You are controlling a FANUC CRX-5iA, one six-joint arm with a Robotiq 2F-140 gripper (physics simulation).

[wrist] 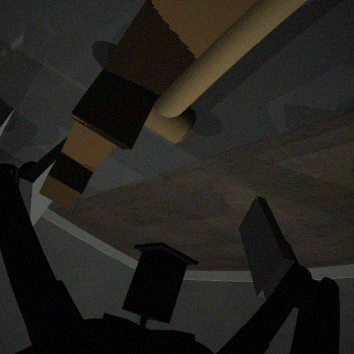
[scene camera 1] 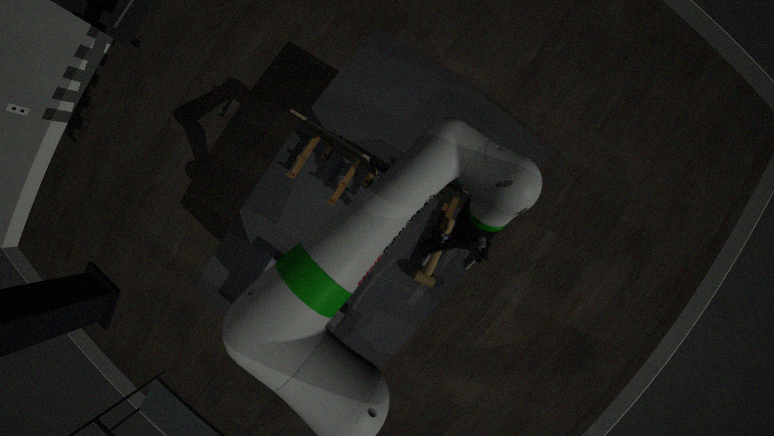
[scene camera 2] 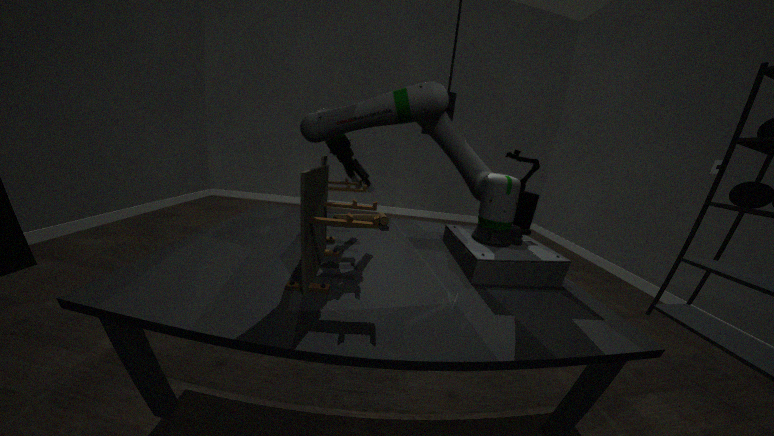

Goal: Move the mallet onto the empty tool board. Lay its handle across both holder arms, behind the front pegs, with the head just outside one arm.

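Frame: origin at the arm's base, x ahead, y right, z down, level; millimetres.
Where they show: gripper, fingertip midpoint: [wrist: 162, 185] [scene camera 1: 444, 263]; arm's base at its link origin: [scene camera 2: 490, 239].
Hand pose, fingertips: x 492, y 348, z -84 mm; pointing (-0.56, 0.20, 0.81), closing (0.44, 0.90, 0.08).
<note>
Things, the pixels of their top centre, and the offset from my fingertips. "*": a spot on its surface instead. Level surfaces: height alone.
- wooden handle at a spot on its surface: [wrist: 230, 55] * dx +34, dy -1, dz +131 mm
- cylindrical head at a spot on its surface: [wrist: 176, 130] [scene camera 1: 432, 279] * dx -85, dy +38, dz +126 mm
- grey table at its surface level: dz +173 mm
The mallet, with wooden handle [scene camera 1: 431, 262] [wrist: 230, 55] and cylindrical head [scene camera 1: 425, 279] [scene camera 2: 383, 219] [wrist: 176, 130], lies beside a holder arm [scene camera 1: 452, 206] [wrist: 90, 142]. In the wrist view its handle runs alongside this arm and its head is partly hidden by it. My gripper [scene camera 1: 448, 261] [scene camera 2: 361, 182] [wrist: 162, 185] is wide open and empty, above and beside the mallet; one finger is near the handle in the scene camera 1 view. The upright tool board [scene camera 2: 313, 232] to the left has two holder arms [scene camera 1: 303, 157] [scene camera 1: 342, 185] with pegs, and no tool shows across them.
My robot arm [scene camera 1: 379, 211] [scene camera 2: 373, 111] reaches over the grey table [scene camera 1: 379, 330] [scene camera 2: 216, 319] and hides the middle between the holder arms. The robot base plinth [scene camera 2: 519, 270] stands on the table. A dark shelf rack [scene camera 2: 696, 222] stands at the far right of the scene camera 2 view.
</note>
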